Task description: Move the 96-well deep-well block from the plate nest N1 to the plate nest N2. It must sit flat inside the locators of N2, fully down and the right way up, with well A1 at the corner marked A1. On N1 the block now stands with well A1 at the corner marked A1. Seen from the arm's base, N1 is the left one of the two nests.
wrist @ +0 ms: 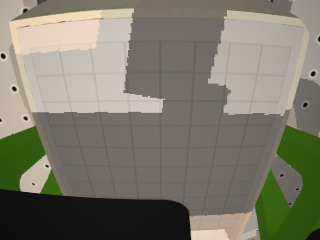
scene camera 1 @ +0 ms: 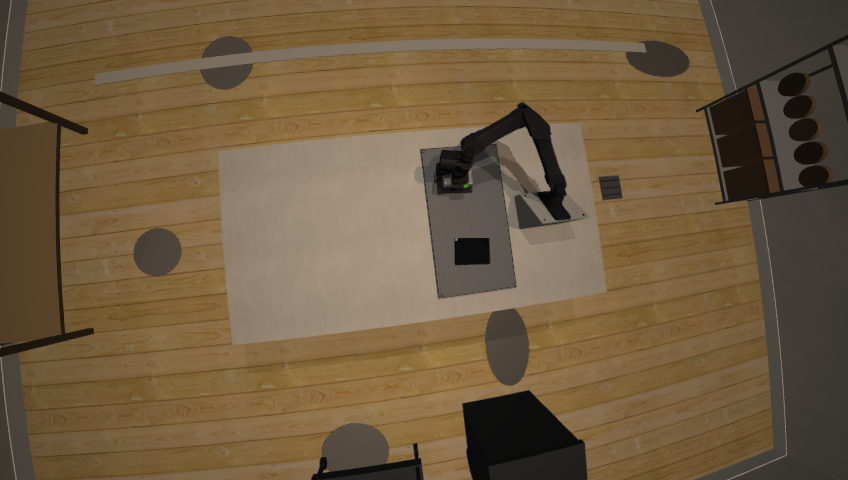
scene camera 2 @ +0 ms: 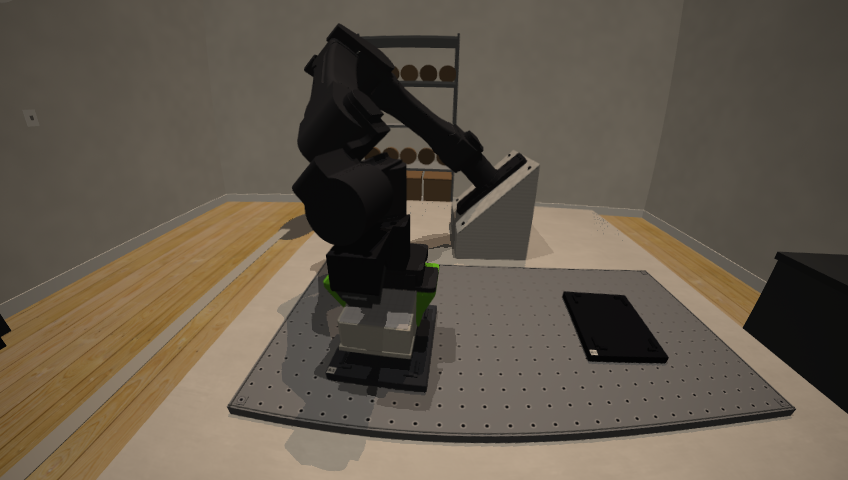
The same spot on a black plate nest N1: (scene camera 2: 613, 324) is (scene camera 1: 470, 251).
